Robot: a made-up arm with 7 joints.
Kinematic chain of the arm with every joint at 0, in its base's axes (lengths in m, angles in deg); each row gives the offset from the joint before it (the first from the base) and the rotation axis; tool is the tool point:
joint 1: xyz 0 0.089 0 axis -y
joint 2: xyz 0 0.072 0 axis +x
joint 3: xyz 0 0 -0.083 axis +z
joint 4: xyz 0 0 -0.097 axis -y
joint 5: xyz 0 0 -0.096 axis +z
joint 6: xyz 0 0 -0.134 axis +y
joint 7: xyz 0 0 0 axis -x
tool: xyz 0 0 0
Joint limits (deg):
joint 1: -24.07..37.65
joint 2: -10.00..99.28
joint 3: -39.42..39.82
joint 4: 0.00..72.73
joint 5: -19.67..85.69
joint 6: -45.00..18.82
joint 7: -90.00..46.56
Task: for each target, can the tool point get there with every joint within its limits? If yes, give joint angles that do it. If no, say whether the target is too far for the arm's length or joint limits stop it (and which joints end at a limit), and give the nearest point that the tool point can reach.
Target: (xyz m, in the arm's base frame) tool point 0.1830 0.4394 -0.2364
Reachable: yes | joints 30.56 45.14 -20.35 9.99 70.40 0.28 -52.13
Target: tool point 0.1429 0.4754 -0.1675
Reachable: yes | joints -2.07 67.98 -12.31 41.49 38.06 -37.64 -55.30
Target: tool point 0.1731 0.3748 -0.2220
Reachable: yes | joints -7.67 50.79 -4.96 61.39 7.21 -33.70 25.11
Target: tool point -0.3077 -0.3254 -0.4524
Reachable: no: too far | nearest point -0.0954 0.0401 -0.3724 | short by 0.430 m
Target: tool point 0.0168 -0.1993 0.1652
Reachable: no: joint limits stop it (at a limit: joint 1, joint 2, joint 3, joint 4) | nearest point 0.2689 -0.0195 -0.0708 | short by 0.389 m
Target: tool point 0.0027 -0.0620 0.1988
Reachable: no: joint limits stop it (at a limit: joint 1, joint 2, joint 3, joint 4) | nearest point 0.2689 -0.0195 -0.0708 | short by 0.381 m
